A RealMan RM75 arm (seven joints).
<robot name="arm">
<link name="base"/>
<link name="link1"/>
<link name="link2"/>
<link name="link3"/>
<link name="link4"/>
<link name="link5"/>
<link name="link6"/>
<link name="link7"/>
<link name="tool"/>
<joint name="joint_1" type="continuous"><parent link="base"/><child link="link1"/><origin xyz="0 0 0.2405" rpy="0 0 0"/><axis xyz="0 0 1"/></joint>
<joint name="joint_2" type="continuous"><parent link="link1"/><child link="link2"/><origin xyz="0 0 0" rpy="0 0 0"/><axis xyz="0 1 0"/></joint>
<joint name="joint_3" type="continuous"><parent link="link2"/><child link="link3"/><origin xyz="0 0 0.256" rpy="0 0 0"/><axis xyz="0 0 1"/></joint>
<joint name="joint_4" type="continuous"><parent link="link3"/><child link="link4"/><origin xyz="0 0 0" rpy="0 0 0"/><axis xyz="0 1 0"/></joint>
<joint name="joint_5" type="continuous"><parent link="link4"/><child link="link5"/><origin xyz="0 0 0.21" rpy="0 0 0"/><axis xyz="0 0 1"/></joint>
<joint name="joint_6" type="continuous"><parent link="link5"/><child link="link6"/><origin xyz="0 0 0" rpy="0 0 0"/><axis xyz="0 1 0"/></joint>
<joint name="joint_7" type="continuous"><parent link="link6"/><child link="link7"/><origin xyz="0 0 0.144" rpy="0 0 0"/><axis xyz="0 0 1"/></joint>
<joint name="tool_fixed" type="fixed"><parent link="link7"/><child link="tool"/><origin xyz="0 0 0" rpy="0 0 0"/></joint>
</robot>
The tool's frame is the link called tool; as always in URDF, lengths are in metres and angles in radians. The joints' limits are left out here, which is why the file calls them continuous.
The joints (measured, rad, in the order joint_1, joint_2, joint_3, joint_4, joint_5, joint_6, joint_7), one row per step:
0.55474 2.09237 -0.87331 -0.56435 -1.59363 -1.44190 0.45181
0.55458 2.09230 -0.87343 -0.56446 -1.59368 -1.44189 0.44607
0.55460 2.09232 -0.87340 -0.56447 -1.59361 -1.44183 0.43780
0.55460 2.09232 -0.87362 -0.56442 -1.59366 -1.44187 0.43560
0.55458 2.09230 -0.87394 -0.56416 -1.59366 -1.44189 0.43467
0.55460 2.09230 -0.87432 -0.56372 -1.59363 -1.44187 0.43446
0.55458 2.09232 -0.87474 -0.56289 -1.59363 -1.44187 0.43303
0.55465 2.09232 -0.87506 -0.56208 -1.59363 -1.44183 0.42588
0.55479 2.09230 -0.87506 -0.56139 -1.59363 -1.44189 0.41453
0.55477 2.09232 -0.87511 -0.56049 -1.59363 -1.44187 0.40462
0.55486 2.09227 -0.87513 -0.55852 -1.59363 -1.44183 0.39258
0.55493 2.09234 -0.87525 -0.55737 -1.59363 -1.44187 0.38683
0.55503 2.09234 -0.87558 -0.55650 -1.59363 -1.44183 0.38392
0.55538 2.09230 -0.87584 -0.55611 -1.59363 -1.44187 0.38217
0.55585 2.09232 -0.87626 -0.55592 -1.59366 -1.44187 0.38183
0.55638 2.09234 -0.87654 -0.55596 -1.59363 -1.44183 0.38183
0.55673 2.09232 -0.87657 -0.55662 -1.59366 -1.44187 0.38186
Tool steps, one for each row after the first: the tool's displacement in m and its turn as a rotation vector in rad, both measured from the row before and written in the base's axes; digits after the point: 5 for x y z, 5 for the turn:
0.00006 -0.00003 0.00002 0.00330 -0.00271 0.00394
-0.00001 0.00002 0.00001 0.00484 -0.00356 0.00568
-0.00001 -0.00003 -0.00005 0.00102 -0.00107 0.00163
0.00002 -0.00006 -0.00009 0.00013 -0.00047 0.00062
0.00002 -0.00007 -0.00013 -0.00042 -0.00010 0.00004
0.00007 -0.00013 -0.00021 -0.00005 -0.00051 0.00063
0.00005 -0.00009 -0.00019 0.00336 -0.00301 0.00461
0.00003 -0.00005 -0.00011 0.00604 -0.00470 0.00759
0.00010 -0.00010 -0.00017 0.00506 -0.00403 0.00626
0.00020 -0.00018 -0.00031 0.00564 -0.00464 0.00710
0.00008 -0.00013 -0.00024 0.00239 -0.00209 0.00338
0.00005 -0.00009 -0.00020 0.00087 -0.00114 0.00167
-0.00009 0.00002 -0.00009 0.00056 -0.00076 0.00146
-0.00017 0.00005 -0.00011 -0.00027 -0.00028 0.00079
-0.00021 0.00010 -0.00004 -0.00015 -0.00012 0.00066
-0.00020 0.00014 0.00011 0.00037 -0.00025 0.00082

